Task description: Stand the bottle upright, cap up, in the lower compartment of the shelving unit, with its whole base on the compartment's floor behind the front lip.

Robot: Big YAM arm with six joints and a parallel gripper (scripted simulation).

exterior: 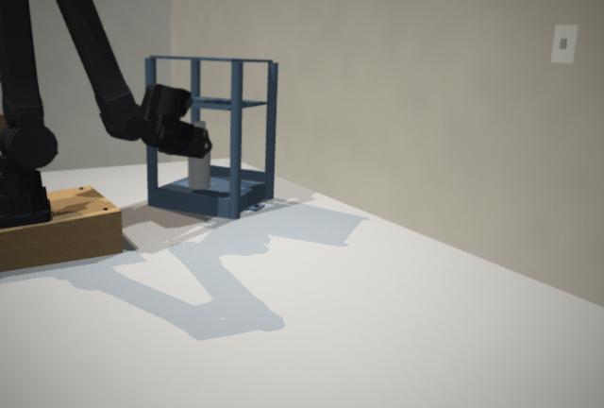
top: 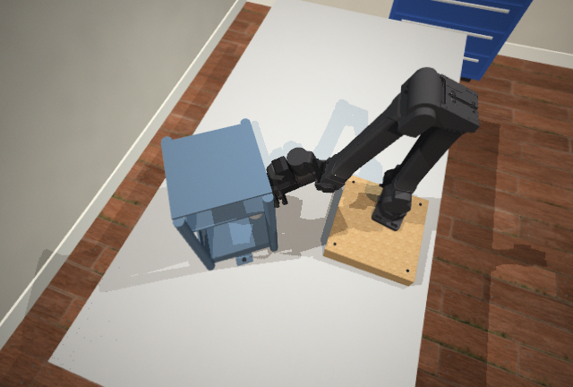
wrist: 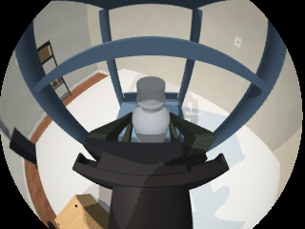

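Right now my hand is right at the grey bottle. Round my hand: blue shelving unit 5 cm ahead, 5 cm to the left, 2 cm above.
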